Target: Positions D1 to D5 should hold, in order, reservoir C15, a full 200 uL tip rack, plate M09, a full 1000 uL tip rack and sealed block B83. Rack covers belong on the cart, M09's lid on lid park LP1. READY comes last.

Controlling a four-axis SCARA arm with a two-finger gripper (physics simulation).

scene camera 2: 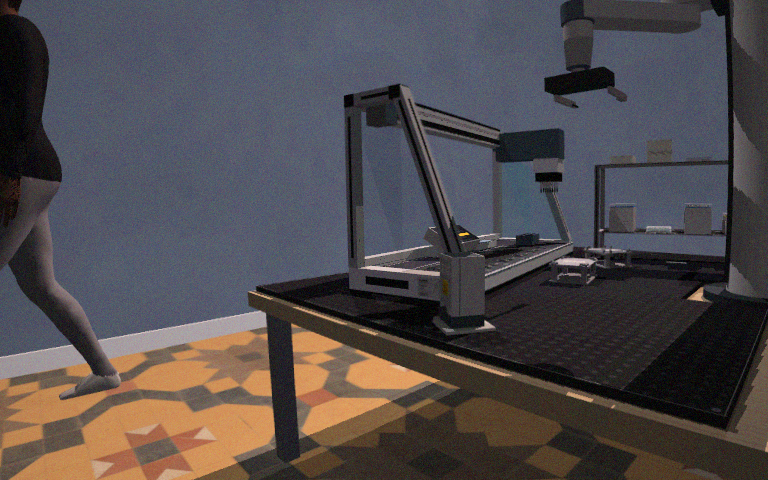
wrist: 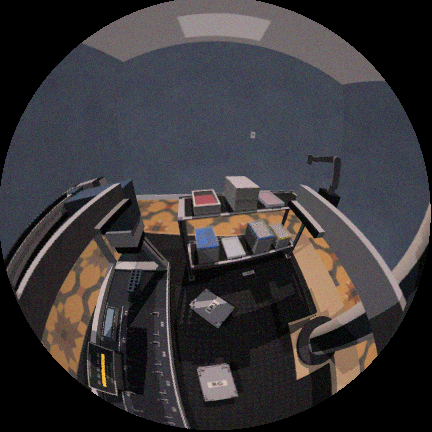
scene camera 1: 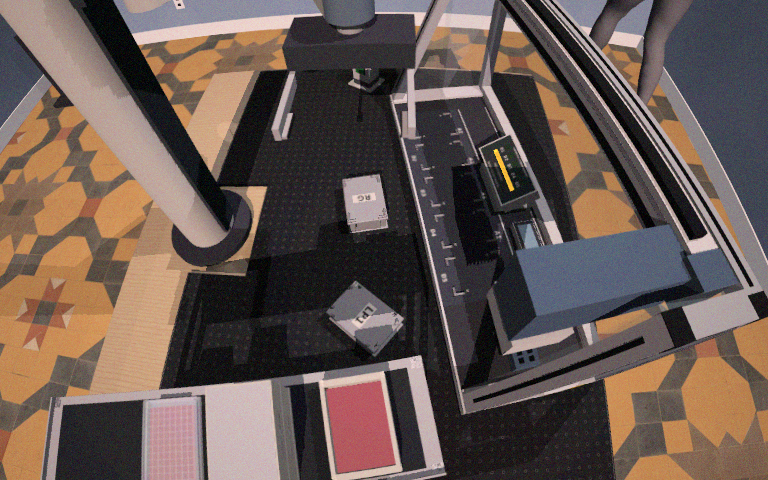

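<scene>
My gripper (scene camera 1: 345, 134) (scene camera 2: 599, 101) (wrist: 207, 190) is open and empty, high above the bench. The deck (scene camera 1: 472, 316) (wrist: 150, 300) shows bare brackets at D2 to D5. On the cart (scene camera 1: 416, 367) (wrist: 184, 245), the top shelf holds a red-filled reservoir (scene camera 1: 362, 427) (wrist: 205, 200), a tall pale box (scene camera 1: 240, 430) (wrist: 241, 192) and a pink-welled plate (scene camera 1: 172, 441) (wrist: 270, 198). Below, in the wrist view, are a blue-topped box (wrist: 206, 237), a low white item (wrist: 233, 247), a blue-edged box (wrist: 260, 235) and a yellow-edged box (wrist: 281, 235). Lid park LP1 (scene camera 1: 345, 308) (wrist: 212, 307) bears no lid. Labware names are unreadable.
Stand RG (scene camera 1: 365, 209) (wrist: 216, 382) is beside the deck. The blue pipetting head (scene camera 1: 606, 271) (scene camera 2: 531, 144) overhangs the deck's far end. A screen (scene camera 1: 512, 172) (wrist: 111, 375) stands on the deck's edge. A small upright box (scene camera 2: 462, 288) is at the bench's near end. A person (scene camera 2: 28, 113) stands beyond.
</scene>
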